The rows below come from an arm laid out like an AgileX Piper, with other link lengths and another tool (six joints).
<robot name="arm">
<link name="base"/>
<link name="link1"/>
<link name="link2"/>
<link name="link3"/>
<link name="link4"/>
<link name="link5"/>
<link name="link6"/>
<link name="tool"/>
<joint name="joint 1" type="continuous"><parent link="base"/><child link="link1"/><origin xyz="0.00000 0.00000 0.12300" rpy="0.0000 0.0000 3.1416"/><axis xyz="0 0 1"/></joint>
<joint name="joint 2" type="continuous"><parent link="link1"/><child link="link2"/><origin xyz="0.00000 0.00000 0.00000" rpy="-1.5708 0.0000 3.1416"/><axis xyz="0 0 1"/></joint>
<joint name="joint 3" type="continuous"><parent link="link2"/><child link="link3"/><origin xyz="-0.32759 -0.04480 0.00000" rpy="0.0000 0.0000 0.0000"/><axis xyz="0 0 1"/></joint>
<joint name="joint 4" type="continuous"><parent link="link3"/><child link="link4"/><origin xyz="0.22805 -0.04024 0.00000" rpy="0.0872 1.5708 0.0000"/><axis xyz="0 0 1"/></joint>
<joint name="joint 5" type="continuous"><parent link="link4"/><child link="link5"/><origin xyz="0.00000 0.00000 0.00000" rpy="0.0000 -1.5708 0.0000"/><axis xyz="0 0 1"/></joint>
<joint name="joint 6" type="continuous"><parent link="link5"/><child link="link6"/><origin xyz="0.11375 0.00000 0.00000" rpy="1.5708 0.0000 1.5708"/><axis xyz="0 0 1"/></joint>
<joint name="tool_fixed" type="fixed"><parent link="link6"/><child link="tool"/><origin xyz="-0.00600 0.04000 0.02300" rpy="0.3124 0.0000 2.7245"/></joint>
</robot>
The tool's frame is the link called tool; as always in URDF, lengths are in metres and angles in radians. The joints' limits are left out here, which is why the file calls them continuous.
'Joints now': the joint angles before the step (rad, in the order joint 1, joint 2, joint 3, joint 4, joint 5, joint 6). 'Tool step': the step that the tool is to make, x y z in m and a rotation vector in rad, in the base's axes. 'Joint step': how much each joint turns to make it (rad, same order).
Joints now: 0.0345 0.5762 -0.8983 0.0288 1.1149 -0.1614
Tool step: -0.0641 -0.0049 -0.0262 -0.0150 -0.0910 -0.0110
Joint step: -0.0001 -0.2616 0.0689 -0.0223 0.1022 0.0028
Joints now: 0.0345 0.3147 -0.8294 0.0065 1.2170 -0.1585
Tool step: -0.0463 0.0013 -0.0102 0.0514 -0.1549 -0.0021
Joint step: 0.0002 -0.2061 -0.0001 0.0225 0.0491 0.0342
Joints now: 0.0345 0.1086 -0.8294 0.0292 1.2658 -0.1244
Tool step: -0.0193 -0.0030 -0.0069 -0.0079 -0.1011 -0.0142
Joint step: -0.0002 -0.1007 0.0001 -0.0182 -0.0002 0.0005
